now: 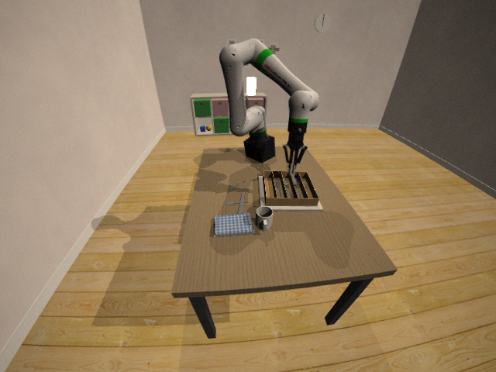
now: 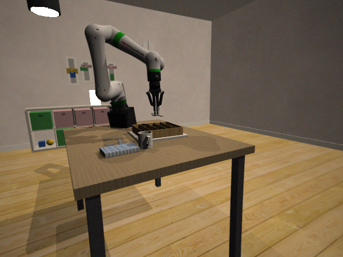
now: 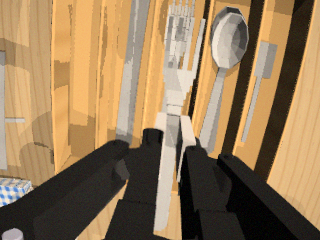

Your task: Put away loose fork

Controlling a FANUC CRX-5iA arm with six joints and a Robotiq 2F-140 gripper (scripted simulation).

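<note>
Now: hand 120 mm above the cutlery tray and 10 mm past it. Also, from my hand: grey mug: 210 mm to the right, 210 mm ahead, 140 mm below.
</note>
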